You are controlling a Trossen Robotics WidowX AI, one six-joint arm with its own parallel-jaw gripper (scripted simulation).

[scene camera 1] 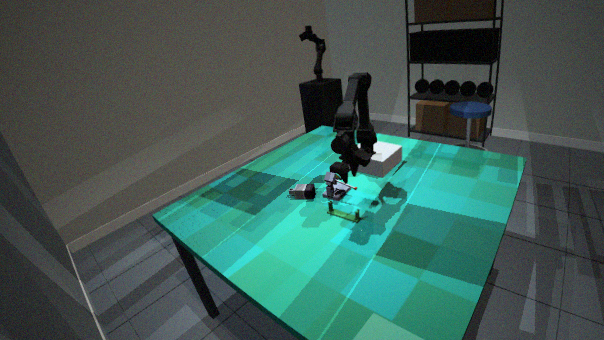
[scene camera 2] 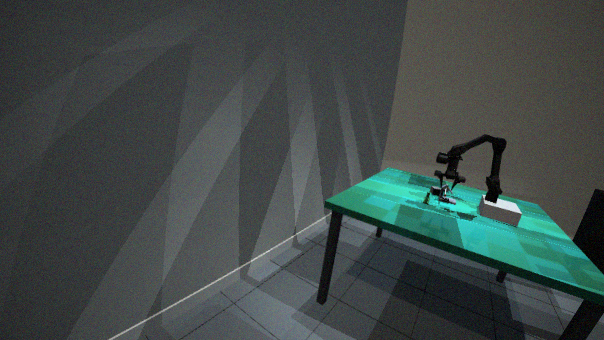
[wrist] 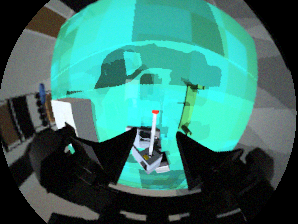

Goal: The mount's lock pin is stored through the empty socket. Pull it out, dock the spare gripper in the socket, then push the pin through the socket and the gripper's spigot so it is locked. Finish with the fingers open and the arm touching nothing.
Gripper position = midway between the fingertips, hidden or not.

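Holding nothing, my gripper point(scene camera 1: 350, 179) is open. The wrist view shows me the gripper point(wrist: 156, 132) too, and there I also see a grey mount point(wrist: 142, 141).
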